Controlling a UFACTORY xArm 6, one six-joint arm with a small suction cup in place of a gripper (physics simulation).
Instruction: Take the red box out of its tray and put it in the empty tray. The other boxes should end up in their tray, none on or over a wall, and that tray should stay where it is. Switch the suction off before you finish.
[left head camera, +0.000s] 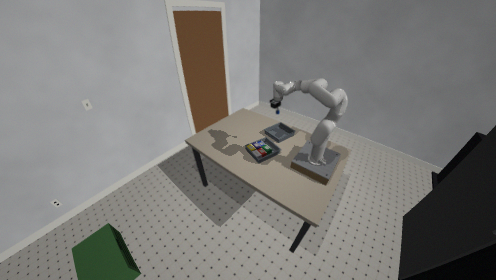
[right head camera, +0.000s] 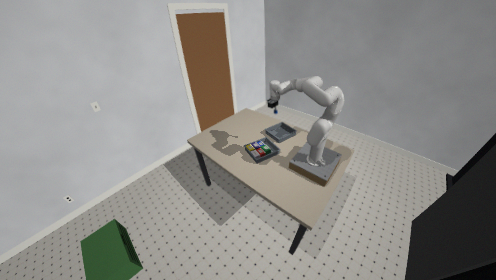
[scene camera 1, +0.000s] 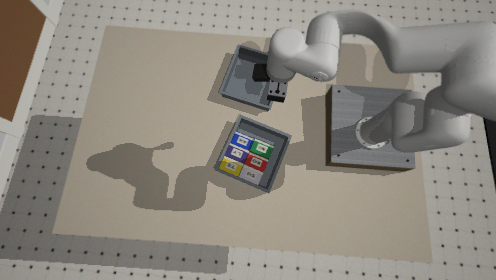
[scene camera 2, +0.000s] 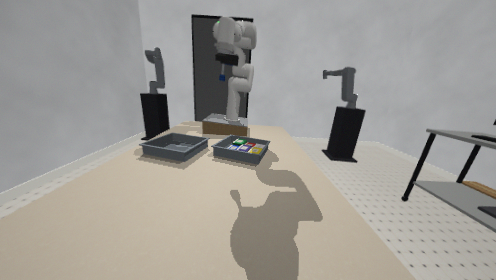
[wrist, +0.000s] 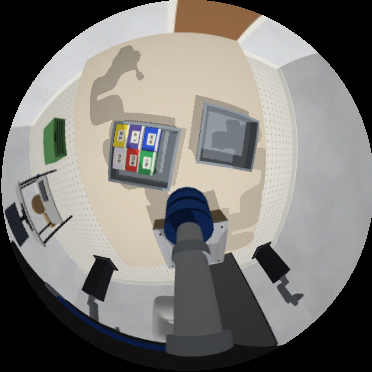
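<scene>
The red box sits in the loaded tray, between the white-grey box and the green box. The yellow box, purple box and blue box form the other row. The empty tray stands apart beside it. My gripper, a blue suction cup, hangs high above the table with nothing on it; scene camera 1 hides the cup.
The arm's base plate stands on the table on the robot side of both trays. A strip of table separates the trays. The arm's shadow falls across the table. A green bin stands on the floor away from the table.
</scene>
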